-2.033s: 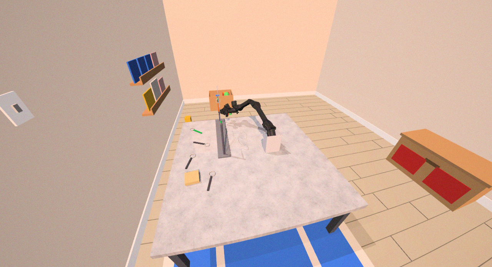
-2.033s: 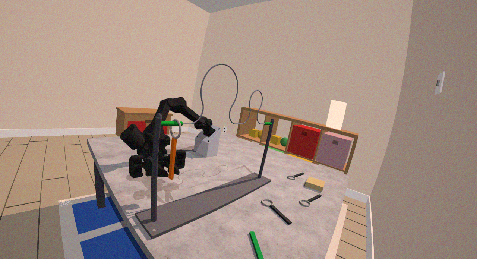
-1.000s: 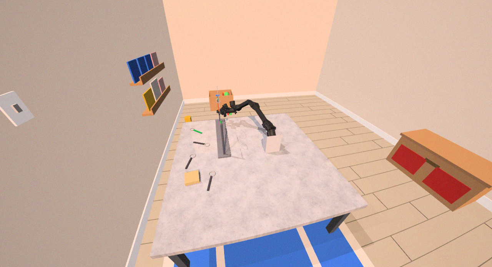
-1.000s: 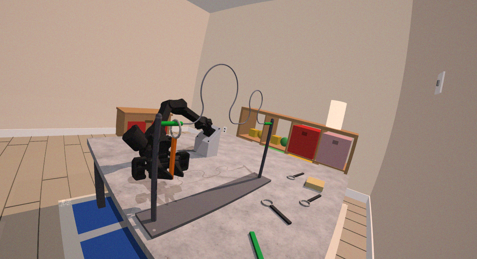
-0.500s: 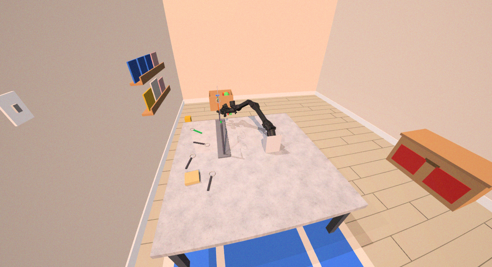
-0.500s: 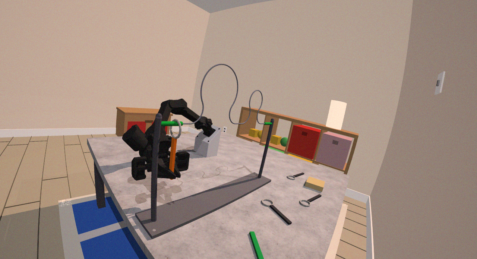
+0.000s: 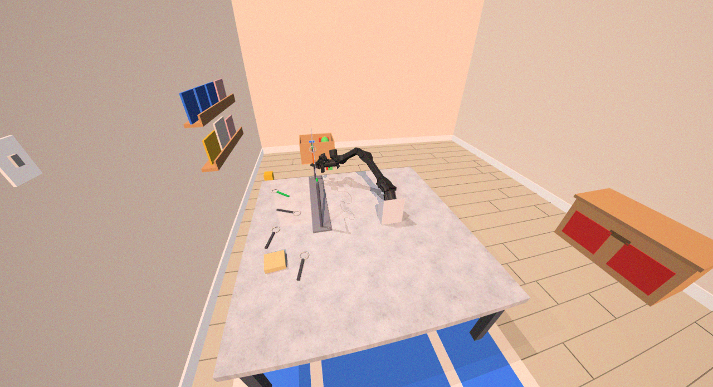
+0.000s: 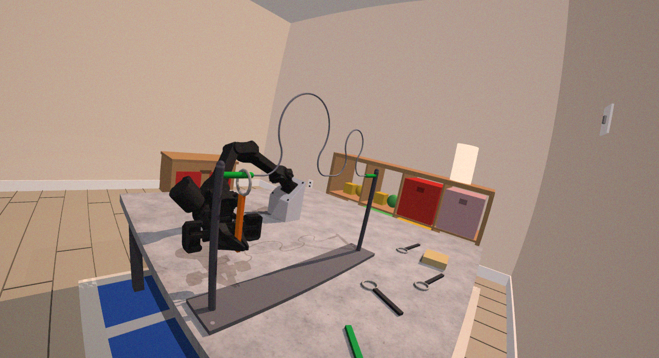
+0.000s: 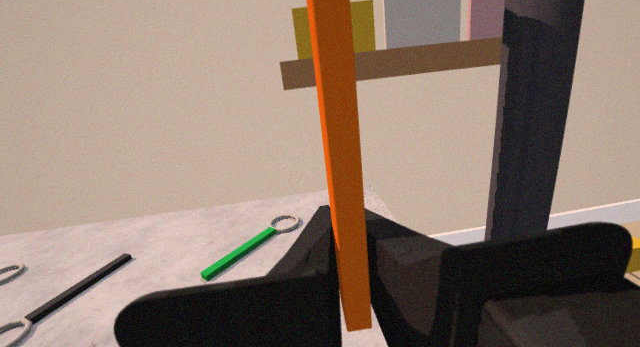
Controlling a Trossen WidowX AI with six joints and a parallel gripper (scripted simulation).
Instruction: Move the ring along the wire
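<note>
Right now the ring with orange handle is 30 mm behind my gripper tip and 80 mm above it. Also, from my gripper tip: green-handled ring: 250 mm ahead, 100 mm to the left, 160 mm below; tan block: 180 mm ahead, 750 mm to the left, 150 mm below.
</note>
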